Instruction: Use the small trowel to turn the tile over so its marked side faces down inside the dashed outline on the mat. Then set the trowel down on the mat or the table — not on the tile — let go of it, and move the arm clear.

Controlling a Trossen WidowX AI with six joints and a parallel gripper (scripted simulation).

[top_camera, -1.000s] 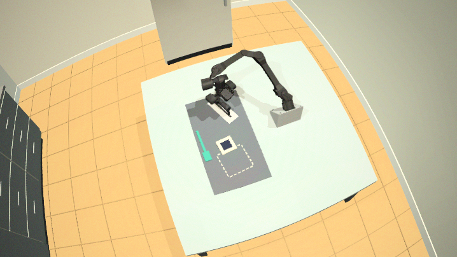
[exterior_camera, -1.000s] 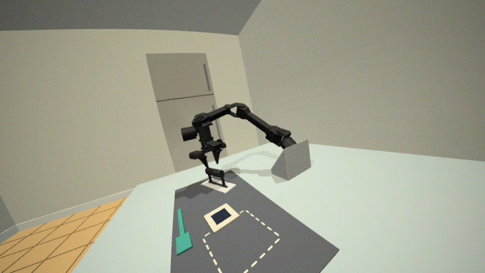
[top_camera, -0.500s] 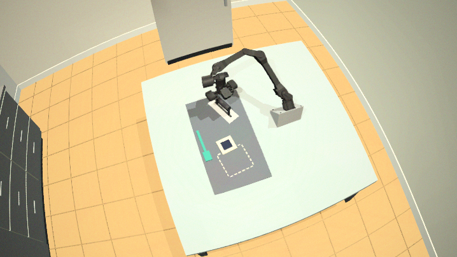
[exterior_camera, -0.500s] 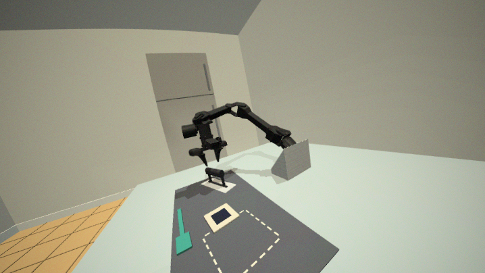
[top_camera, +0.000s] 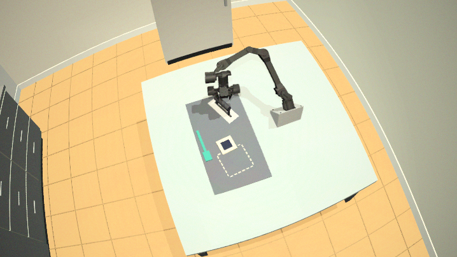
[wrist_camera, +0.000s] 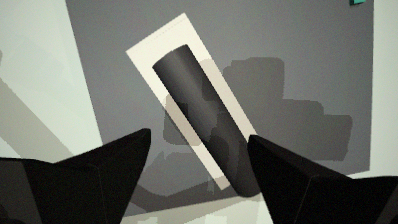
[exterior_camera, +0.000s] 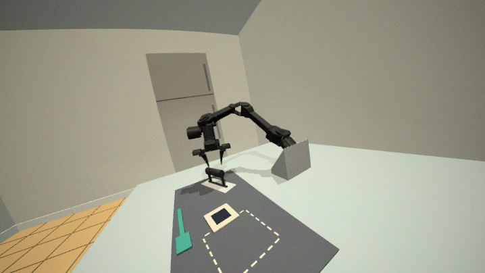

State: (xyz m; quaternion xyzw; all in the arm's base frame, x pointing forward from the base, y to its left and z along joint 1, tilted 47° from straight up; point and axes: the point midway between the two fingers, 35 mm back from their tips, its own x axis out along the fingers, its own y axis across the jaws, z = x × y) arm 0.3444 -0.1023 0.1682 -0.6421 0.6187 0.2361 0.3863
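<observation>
Now: the grey mat 200 mm to the left of my gripper tip, 120 mm below it and 50 mm ahead of it. Round my gripper tip: square tile: 240 mm to the left, 100 mm below, 60 mm ahead; then green trowel: 220 mm to the left, 190 mm ahead, 100 mm below.
</observation>
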